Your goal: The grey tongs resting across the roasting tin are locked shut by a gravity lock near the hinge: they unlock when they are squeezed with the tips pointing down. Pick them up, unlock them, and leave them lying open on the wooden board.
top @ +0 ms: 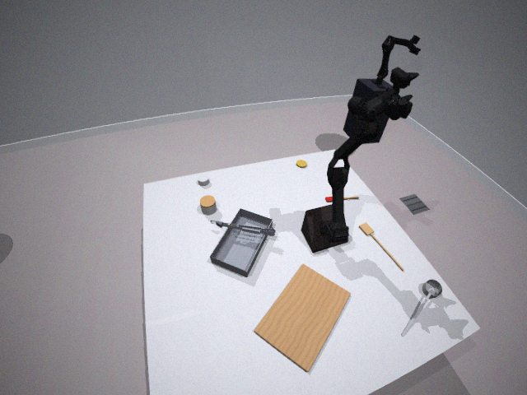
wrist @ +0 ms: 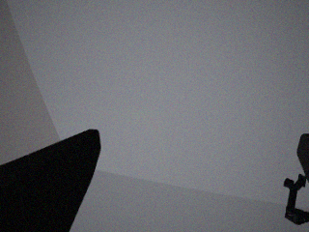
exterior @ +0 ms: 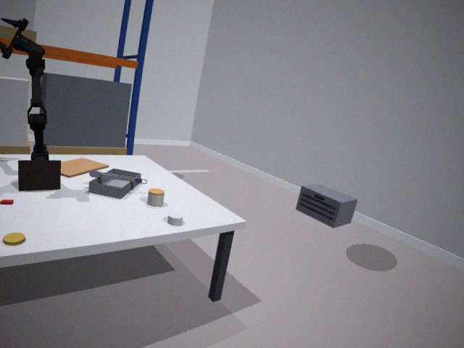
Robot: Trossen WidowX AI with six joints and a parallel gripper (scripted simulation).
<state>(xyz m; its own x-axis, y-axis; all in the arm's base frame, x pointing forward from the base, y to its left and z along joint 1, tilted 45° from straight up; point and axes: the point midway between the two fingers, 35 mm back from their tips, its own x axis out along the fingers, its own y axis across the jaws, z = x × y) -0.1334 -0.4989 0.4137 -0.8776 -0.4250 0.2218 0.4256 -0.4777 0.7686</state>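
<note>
My gripper tip is now 60 cm short of the grey roasting tin, 2 cm to the right of it and 70 cm above it. Round my gripper tip: yellow disc 12 cm ahead, 50 cm to the right, 72 cm below; then wooden board 43 cm ahead, 39 cm to the left, 72 cm below; then red spatula 2 cm ahead, 16 cm to the right, 72 cm below.
</note>
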